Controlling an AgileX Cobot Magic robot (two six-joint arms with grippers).
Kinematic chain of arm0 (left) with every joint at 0, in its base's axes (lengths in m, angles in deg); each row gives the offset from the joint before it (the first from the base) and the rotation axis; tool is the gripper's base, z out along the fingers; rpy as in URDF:
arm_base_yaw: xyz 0 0 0.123 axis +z
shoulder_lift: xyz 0 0 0 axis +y
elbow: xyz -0.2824 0 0.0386 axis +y
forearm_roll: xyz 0.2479 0 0.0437 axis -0.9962 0 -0.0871
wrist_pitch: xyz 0 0 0 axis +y
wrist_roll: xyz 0.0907 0 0.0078 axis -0.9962 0 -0.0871
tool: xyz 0 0 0 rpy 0 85 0
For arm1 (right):
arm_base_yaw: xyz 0 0 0.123 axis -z
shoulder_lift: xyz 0 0 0 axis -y
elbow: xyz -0.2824 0 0.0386 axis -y
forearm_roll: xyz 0.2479 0 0.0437 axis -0.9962 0 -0.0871
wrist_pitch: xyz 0 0 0 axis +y
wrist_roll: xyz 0.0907 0 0.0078 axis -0.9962 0 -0.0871
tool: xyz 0 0 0 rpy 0 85 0
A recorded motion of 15 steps. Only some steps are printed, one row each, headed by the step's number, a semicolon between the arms.
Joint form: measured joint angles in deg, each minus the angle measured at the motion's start. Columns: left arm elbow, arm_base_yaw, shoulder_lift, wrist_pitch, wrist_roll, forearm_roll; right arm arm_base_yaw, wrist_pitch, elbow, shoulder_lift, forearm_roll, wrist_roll.
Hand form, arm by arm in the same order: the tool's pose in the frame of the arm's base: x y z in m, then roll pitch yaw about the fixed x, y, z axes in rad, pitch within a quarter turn. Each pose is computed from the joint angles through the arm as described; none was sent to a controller.
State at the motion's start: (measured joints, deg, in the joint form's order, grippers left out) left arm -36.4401 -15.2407 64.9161 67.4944 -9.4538 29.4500; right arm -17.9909 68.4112 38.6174 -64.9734 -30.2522 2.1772
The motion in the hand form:
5: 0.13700 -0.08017 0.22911 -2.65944 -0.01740 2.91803; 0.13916 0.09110 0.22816 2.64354 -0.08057 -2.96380
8: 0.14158 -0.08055 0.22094 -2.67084 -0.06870 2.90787; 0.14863 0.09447 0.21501 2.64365 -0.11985 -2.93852
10: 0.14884 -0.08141 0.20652 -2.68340 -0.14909 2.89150; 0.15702 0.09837 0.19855 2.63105 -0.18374 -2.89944
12: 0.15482 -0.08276 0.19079 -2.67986 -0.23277 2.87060; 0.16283 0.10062 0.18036 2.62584 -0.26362 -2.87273
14: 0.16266 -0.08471 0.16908 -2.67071 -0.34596 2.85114; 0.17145 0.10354 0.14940 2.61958 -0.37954 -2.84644
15: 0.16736 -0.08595 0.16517 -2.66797 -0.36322 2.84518; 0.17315 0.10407 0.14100 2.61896 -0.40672 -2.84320
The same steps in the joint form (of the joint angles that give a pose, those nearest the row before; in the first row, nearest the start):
5: 1.20 0.35 0.23 0.52 -0.40 0.57; 0.11 -0.69 -2.46 -2.23 -1.20 2.12
8: 1.20 0.34 3.09 0.75 -0.63 -0.11; 0.12 -1.95 -2.46 -6.82 -1.78 4.76
10: 1.26 0.34 7.96 0.75 -1.32 -0.92; 0.11 -2.35 -2.46 -12.38 -2.81 8.08
12: 1.43 0.40 13.12 0.80 -2.64 -0.97; 0.11 -2.52 -2.64 -17.93 -3.15 10.14
14: 1.26 0.46 20.40 0.74 -3.90 -0.92; 0.11 -3.84 -2.58 -27.10 -3.67 12.89
15: 0.46 0.46 22.35 0.74 -4.24 -0.92; 0.11 -4.41 -2.58 -29.45 -3.84 13.52

